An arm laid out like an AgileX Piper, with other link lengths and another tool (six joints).
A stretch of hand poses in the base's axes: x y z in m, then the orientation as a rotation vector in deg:
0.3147 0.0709 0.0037 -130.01 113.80 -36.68
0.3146 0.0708 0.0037 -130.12 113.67 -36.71
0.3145 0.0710 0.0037 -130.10 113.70 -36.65
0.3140 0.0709 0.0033 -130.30 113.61 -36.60
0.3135 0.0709 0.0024 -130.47 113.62 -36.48
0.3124 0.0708 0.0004 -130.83 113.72 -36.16
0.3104 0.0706 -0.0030 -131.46 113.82 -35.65
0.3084 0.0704 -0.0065 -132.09 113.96 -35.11
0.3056 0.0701 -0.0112 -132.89 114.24 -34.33
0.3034 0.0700 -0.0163 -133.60 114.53 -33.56
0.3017 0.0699 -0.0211 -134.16 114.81 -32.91
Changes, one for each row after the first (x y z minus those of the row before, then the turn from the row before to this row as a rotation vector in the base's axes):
-0.0001 -0.0001 0.0000 -0.03 0.00 0.11
-0.0001 0.0002 0.0000 0.04 0.02 -0.02
-0.0005 -0.0001 -0.0004 -0.05 0.10 0.11
-0.0005 0.0000 -0.0009 -0.03 0.15 0.05
-0.0011 -0.0001 -0.0020 -0.05 0.37 0.05
-0.0020 -0.0002 -0.0034 -0.10 0.60 0.14
-0.0020 -0.0002 -0.0035 -0.10 0.62 0.11
-0.0028 -0.0003 -0.0047 -0.11 0.87 0.08
-0.0022 -0.0001 -0.0051 -0.07 0.82 0.05
-0.0017 -0.0001 -0.0048 -0.06 0.68 0.01

